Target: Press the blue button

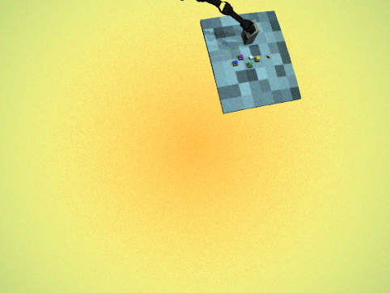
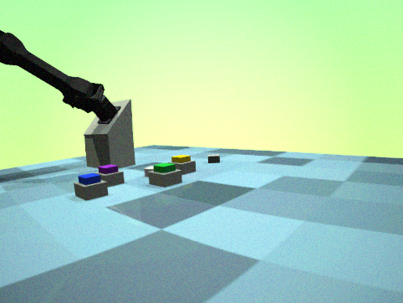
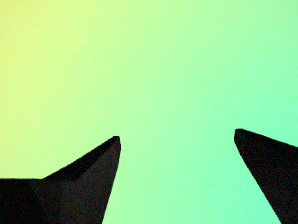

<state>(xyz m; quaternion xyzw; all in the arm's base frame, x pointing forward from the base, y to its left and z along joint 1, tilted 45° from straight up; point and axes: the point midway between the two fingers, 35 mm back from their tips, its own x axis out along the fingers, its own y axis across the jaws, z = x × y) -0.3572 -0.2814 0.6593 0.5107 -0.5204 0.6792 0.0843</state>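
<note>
Now: the blue button 600 mm ahead of my gripper tip, 480 mm to the left of it and 410 mm below it. From my gripper tip the other things lie so: white block: 670 mm to the left, 570 mm ahead, 430 mm below; green button: 650 mm ahead, 630 mm to the left, 410 mm below; purple button: 560 mm to the left, 550 mm ahead, 410 mm below.
</note>
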